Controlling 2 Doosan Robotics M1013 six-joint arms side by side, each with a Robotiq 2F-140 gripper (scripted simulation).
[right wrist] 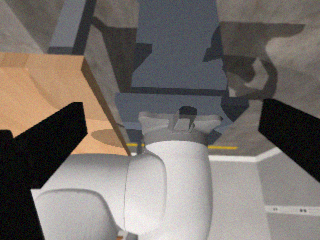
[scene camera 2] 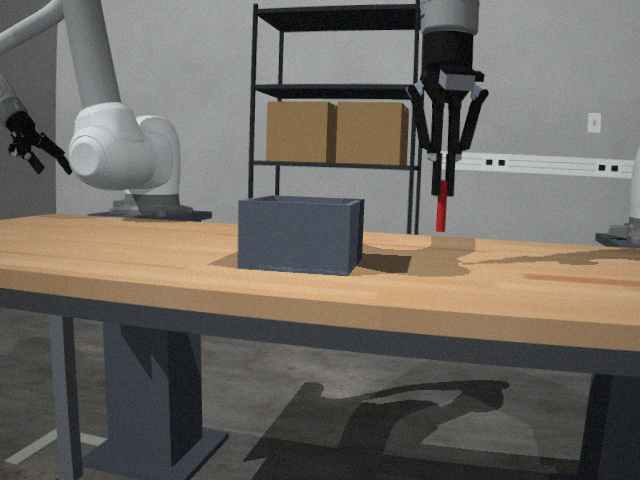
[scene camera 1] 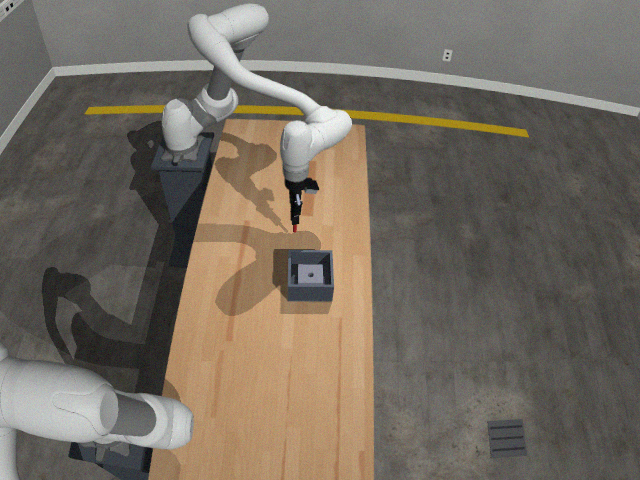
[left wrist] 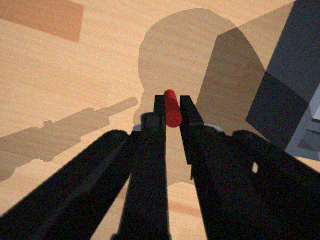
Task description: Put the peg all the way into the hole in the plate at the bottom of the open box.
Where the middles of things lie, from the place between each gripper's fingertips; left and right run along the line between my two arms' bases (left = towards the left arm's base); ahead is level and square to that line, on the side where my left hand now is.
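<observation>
Left gripper: 200 mm to the left of the grey box (scene camera 1: 297, 292), 70 mm short of it, 120 mm above it.
Grey box: 950 mm to the left of my right hand (scene camera 2: 56, 171), 610 mm ahead of it, 90 mm below it.
</observation>
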